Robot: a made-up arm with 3 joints. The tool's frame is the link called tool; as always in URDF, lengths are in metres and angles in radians. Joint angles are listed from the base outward.
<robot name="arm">
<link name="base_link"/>
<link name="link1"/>
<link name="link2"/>
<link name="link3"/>
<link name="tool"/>
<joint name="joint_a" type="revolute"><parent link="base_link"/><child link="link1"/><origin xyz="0.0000 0.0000 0.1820" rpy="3.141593 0.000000 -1.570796"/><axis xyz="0 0 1"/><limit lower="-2.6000" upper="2.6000"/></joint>
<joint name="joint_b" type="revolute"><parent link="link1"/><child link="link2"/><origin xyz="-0.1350 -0.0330 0.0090" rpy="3.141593 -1.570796 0.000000"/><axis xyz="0 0 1"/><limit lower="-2.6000" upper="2.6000"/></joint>
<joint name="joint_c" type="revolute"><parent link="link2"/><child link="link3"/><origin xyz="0.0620 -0.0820 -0.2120" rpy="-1.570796 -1.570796 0.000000"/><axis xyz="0 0 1"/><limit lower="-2.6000" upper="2.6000"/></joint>
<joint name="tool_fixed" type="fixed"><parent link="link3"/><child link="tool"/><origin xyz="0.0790 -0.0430 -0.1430" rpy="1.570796 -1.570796 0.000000"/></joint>
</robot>
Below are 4 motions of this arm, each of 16 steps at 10 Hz.
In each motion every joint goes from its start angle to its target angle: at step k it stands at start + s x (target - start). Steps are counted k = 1, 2, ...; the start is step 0. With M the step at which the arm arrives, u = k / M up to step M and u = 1 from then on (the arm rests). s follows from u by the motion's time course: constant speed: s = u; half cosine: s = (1 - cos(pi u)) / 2; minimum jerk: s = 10 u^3 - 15 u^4 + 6 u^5.
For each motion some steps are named. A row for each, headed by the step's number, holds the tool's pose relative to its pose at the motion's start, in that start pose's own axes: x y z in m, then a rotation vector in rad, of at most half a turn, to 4 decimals.
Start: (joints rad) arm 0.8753 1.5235 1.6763
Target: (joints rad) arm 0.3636 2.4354 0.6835
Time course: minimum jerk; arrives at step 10
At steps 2, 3, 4, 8, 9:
2: 0.0074 -0.0004 -0.0004 -0.0279 0.0047 0.0526
3: 0.0218 0.0002 -0.0022 -0.0781 0.0014 0.1486
4: 0.0442 0.0046 -0.0072 -0.1507 -0.0309 0.2876
8: 0.1343 0.0652 -0.0423 -0.4163 -0.4708 0.7204
9: 0.1407 0.0725 -0.0454 -0.4344 -0.5237 0.7394

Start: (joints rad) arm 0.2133 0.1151 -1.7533
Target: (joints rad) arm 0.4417 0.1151 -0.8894
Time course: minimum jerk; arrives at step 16
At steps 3, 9, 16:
3: 0.0044 -0.0016 -0.0012 0.0409 0.0109 0.0018
9: 0.0521 -0.0093 -0.0217 0.5151 0.1408 -0.0118
16: 0.0794 -0.0024 -0.0388 0.8339 0.2264 -0.0577

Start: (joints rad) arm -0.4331 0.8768 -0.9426
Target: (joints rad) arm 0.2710 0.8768 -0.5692
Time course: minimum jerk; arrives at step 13
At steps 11, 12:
11: 0.1409 0.1328 -0.1223 -0.1688 0.2986 -0.3134
12: 0.1440 0.1347 -0.1267 -0.1733 0.3045 -0.3225

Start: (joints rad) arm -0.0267 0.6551 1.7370
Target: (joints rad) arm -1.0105 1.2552 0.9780
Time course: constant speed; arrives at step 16
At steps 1, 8, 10, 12, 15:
1: -0.0096 0.0060 0.0066 -0.0091 0.0529 0.0303
8: -0.0603 0.0491 0.0518 -0.0172 0.3333 0.3003
10: -0.0713 0.0623 0.0642 -0.0010 0.3812 0.3878
12: -0.0815 0.0760 0.0765 0.0234 0.4139 0.4755
15: -0.0958 0.0977 0.0957 0.0743 0.4343 0.6015

